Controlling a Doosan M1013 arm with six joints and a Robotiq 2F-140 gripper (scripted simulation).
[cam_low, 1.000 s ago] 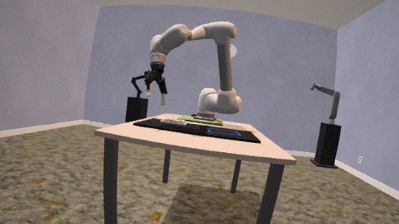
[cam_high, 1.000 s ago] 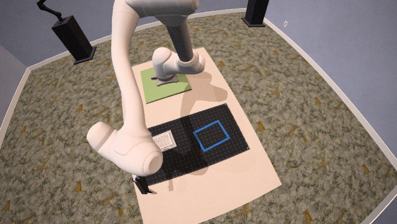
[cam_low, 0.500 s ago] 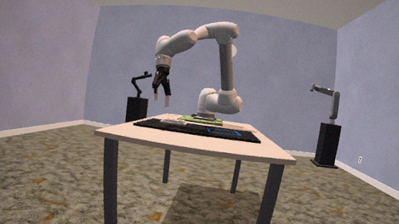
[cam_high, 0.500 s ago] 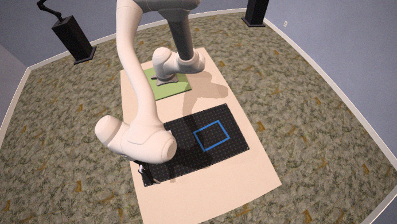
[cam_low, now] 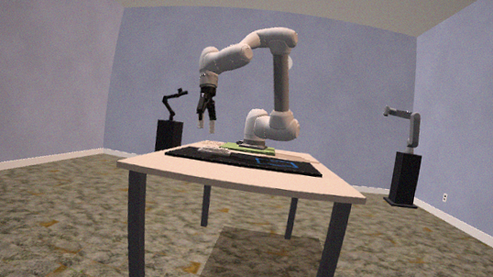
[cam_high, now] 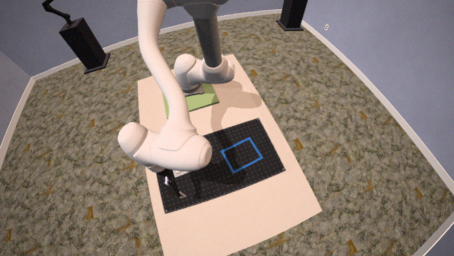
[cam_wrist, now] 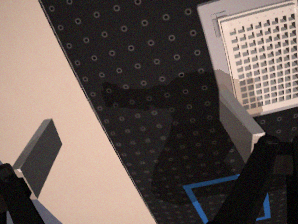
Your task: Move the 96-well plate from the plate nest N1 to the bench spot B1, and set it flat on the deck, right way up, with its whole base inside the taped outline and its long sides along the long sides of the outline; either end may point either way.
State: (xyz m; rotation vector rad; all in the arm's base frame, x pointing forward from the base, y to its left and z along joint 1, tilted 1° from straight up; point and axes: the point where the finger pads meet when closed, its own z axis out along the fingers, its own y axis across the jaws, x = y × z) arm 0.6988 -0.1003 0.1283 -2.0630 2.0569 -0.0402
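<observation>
The white 96-well plate is 130 mm behind my hand, 100 mm below it and 10 mm to the left of it. Round my hand: grey plate nest N1: 130 mm behind, 120 mm below, 10 mm to the left.
</observation>
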